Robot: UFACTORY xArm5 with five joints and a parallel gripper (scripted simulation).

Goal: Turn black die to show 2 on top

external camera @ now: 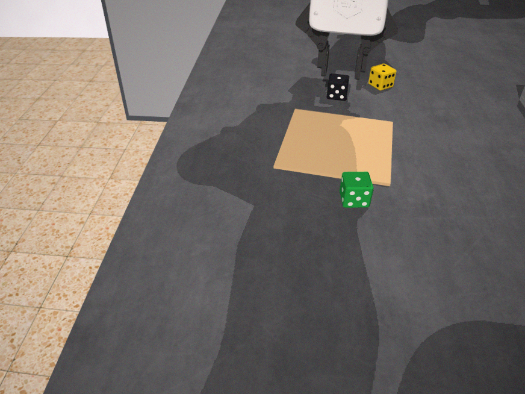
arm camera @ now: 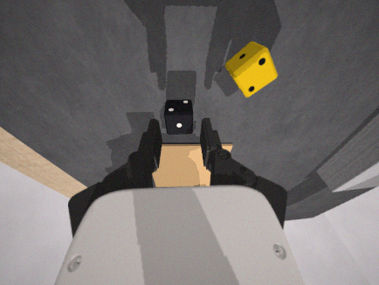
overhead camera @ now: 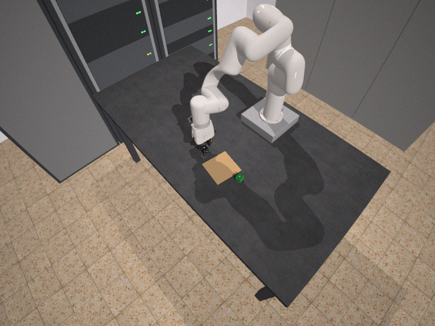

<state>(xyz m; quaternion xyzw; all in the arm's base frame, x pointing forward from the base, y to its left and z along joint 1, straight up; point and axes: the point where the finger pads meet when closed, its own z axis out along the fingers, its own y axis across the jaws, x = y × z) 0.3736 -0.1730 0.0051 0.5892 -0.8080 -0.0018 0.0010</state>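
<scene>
The black die is 4 cm below my hand. Also, from my hand: yellow die (8 cm behind, 3 cm to the right, 4 cm below); green die (4 cm ahead, 24 cm to the left, 4 cm below); tan mat (3 cm ahead, 13 cm to the left, 5 cm below).
</scene>
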